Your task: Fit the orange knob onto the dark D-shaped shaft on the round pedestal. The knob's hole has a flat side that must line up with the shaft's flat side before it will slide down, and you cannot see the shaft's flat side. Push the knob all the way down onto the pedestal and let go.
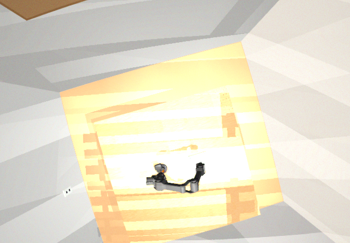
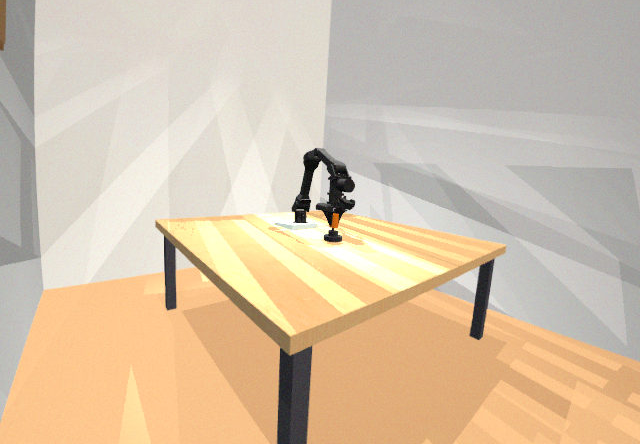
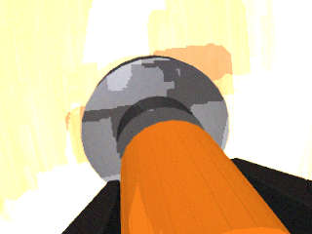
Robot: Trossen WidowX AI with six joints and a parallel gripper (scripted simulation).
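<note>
Now: gripper tip 2 cm below the orange knob. From my gripper tip the other things lie so: pedestal (4 cm below).
</note>
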